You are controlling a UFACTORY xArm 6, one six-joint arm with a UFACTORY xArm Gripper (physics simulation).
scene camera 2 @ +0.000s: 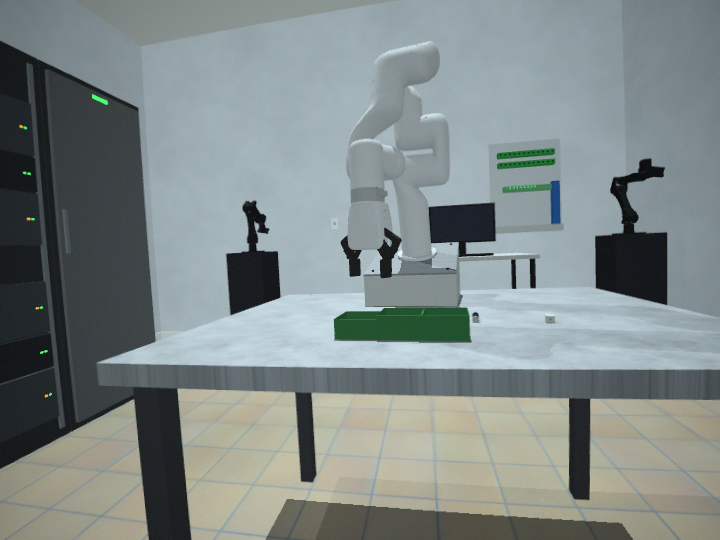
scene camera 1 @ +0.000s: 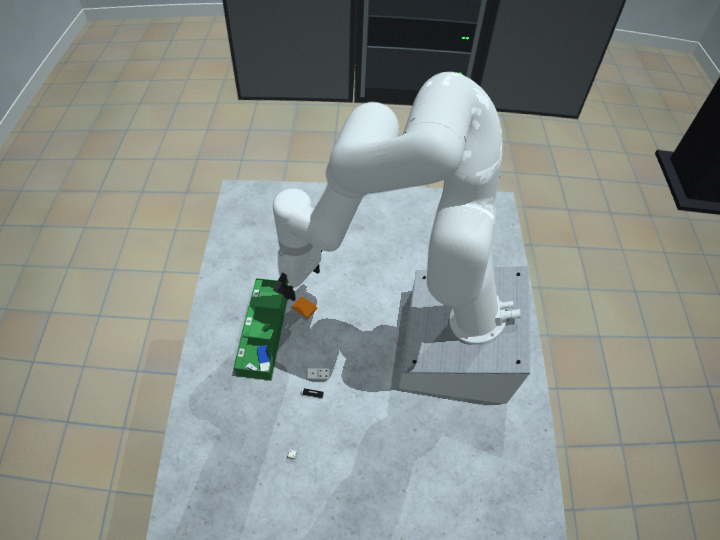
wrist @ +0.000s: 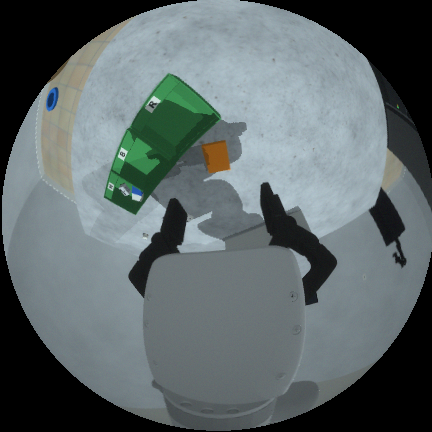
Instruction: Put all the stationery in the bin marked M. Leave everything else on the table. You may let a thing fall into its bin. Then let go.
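Places are measured from the arm's base along level axes (x right, y back, z down), in millimetres.
Pixels of known places: gripper, between the fingertips: [scene camera 2: 370,276] [scene camera 1: 301,283] [wrist: 219,199]; arm's base, origin of its link: [scene camera 2: 417,254] [scene camera 1: 478,319].
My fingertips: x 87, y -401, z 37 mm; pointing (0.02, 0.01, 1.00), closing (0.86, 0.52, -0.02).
Observation:
Ahead of a thing's pixels: the offset from my fingertips to its top centre.
A green three-part bin {dx -76, dy -91, dz +62 mm} [scene camera 1: 279,331] [scene camera 2: 401,328] [wrist: 195,132] stands on the table, with labels M, B and R. In its M part lie a blue and white eraser {dx -157, dy -78, dz +89 mm} [scene camera 1: 262,353] [wrist: 136,192] and a small grey-white piece {dx -183, dy -103, dz +90 mm} [scene camera 1: 250,366] [wrist: 124,189] that looks like a sharpener. An orange block {dx -3, dy +1, dz +99 mm} [scene camera 1: 304,307] [wrist: 216,157] lies flat on the table beside the R end; it does not show in scene camera 2. My gripper [scene camera 1: 304,283] [scene camera 2: 370,274] [wrist: 219,199] is open and empty, above the table near the R end and the orange block.
A grey-white domino {dx -179, dy +52, dz +102 mm} [scene camera 1: 318,373] and a short black cylinder {dx -228, dy +44, dz +94 mm} [scene camera 1: 312,393] [scene camera 2: 475,317] lie on the table past the M end. A small white die {dx -376, dy +15, dz +92 mm} [scene camera 1: 291,454] [scene camera 2: 550,319] [wrist: 145,236] lies farther off. The arm's grey base block [scene camera 1: 465,360] [scene camera 2: 411,289] stands across the table.

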